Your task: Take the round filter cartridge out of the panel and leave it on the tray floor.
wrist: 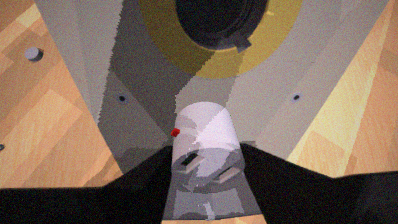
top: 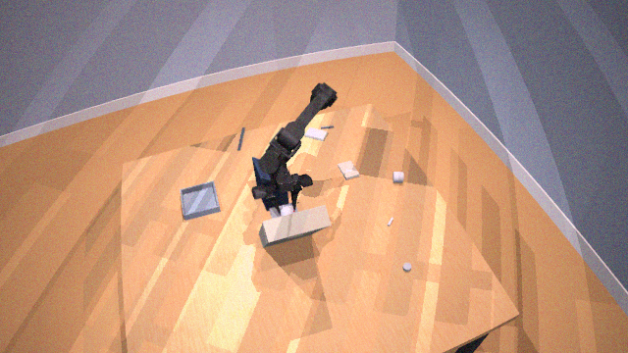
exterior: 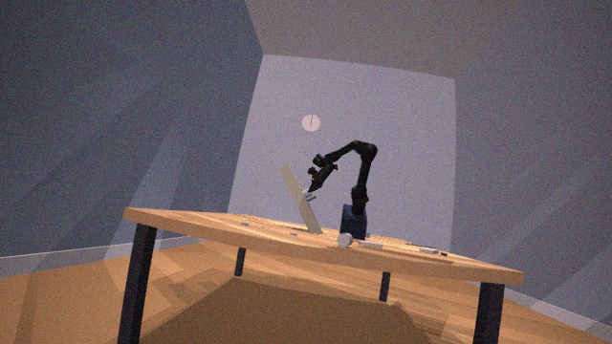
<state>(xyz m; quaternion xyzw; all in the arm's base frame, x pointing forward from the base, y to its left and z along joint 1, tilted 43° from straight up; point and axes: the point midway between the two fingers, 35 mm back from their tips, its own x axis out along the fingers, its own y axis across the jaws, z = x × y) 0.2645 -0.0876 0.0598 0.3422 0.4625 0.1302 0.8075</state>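
The grey service panel is 30 mm ahead of my gripper tip, 10 mm to the right of it and 30 mm below it. The rest, counted from my gripper tip: filter cartridge: right at my gripper tip; small stick: 50 mm ahead, 380 mm to the left, 200 mm below; blue-rimmed tray: 370 mm behind, 250 mm to the right, 200 mm below.
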